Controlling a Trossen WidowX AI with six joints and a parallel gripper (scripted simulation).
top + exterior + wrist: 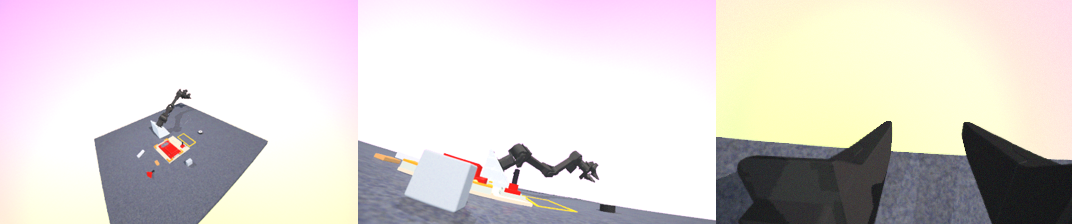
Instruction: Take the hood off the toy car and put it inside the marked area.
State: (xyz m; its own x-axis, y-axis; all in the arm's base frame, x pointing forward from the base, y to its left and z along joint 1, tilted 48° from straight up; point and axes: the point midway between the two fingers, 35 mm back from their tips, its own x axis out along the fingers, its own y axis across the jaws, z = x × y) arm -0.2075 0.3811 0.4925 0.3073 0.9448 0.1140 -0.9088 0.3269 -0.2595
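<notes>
Right now the red hood is 540 mm ahead of my gripper tip, 720 mm to the right of it and 90 mm below it. The rest, counted from my gripper tip: white wheel 520 mm ahead, 350 mm to the right, 130 mm below.
</notes>
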